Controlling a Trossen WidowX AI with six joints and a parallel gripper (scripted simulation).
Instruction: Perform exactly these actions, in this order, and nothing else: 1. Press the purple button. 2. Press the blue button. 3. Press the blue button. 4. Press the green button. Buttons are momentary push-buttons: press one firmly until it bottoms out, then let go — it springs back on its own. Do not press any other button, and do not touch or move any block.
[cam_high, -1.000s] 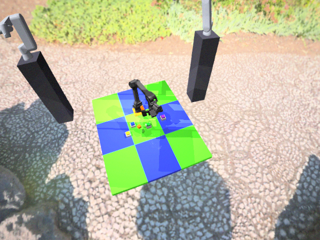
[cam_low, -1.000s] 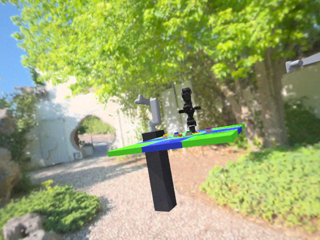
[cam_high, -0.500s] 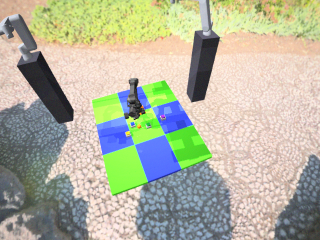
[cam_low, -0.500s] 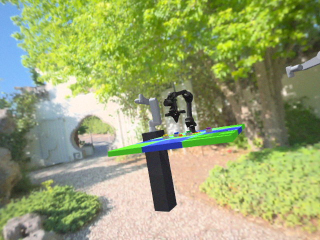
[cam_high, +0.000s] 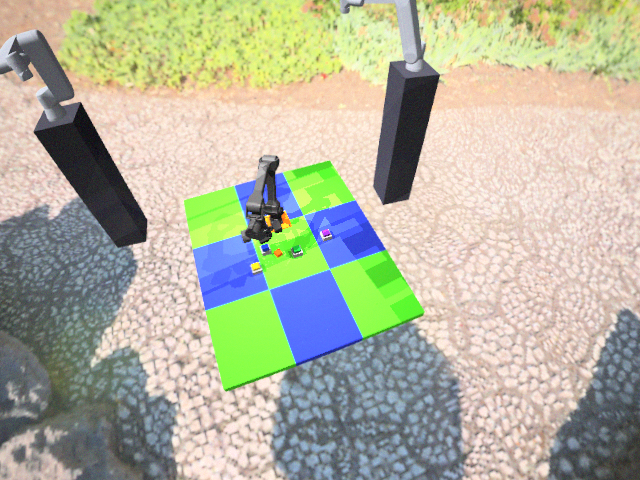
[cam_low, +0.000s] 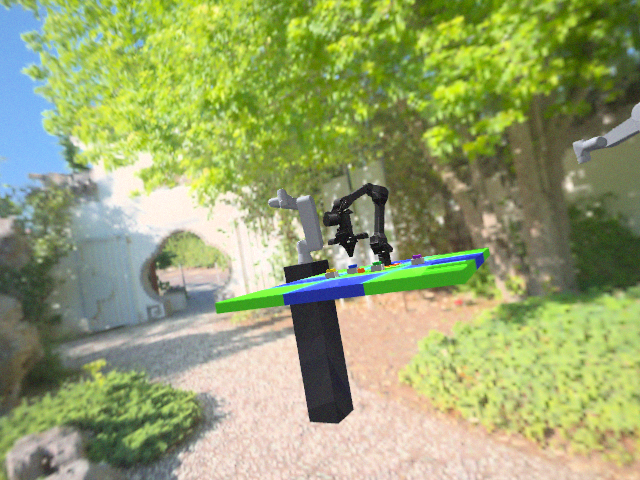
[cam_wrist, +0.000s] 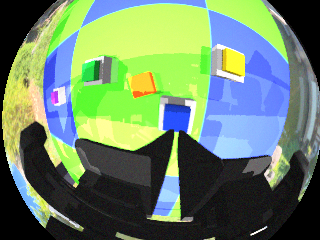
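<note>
The blue button lies 40 mm below my gripper tip. Round my gripper tip: small orange block (70 mm below, 60 mm to the left, 30 mm ahead); yellow button (100 mm ahead, 60 mm to the right, 40 mm below); green button (150 mm to the left, 50 mm ahead, 40 mm below).
</note>
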